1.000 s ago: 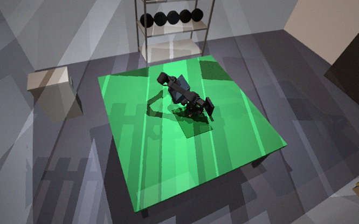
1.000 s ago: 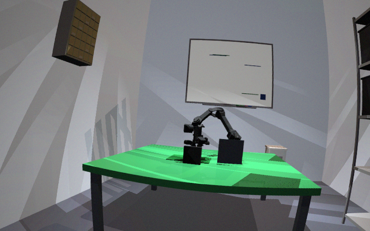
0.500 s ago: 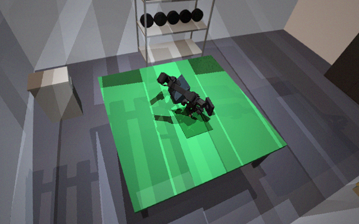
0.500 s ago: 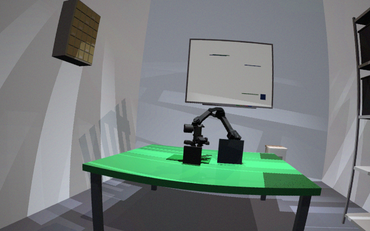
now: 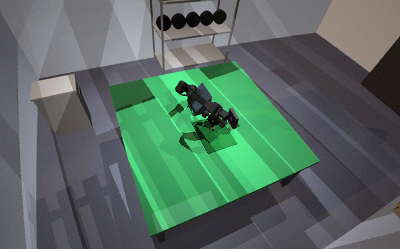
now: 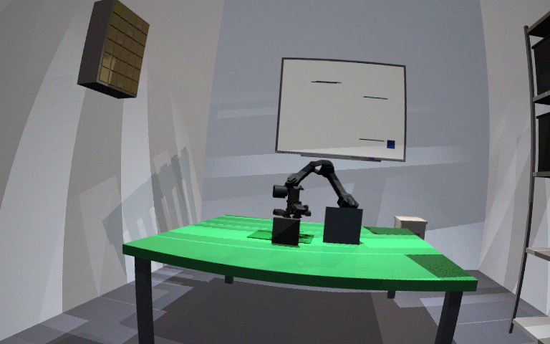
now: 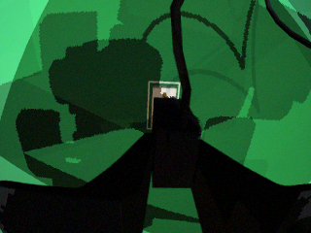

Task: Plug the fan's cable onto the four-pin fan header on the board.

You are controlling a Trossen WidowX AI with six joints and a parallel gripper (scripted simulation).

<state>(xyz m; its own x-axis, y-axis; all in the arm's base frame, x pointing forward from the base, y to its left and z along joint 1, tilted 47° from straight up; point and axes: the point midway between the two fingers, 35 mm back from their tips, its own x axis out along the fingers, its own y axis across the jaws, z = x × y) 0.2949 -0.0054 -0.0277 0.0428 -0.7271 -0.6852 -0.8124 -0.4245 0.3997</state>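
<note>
The fan plug lies 10 mm above my gripper tip. The rest, counted from my gripper tip: dark green board (40 mm ahead, 50 mm below); black fan (10 mm behind, 160 mm to the left, 20 mm above).
</note>
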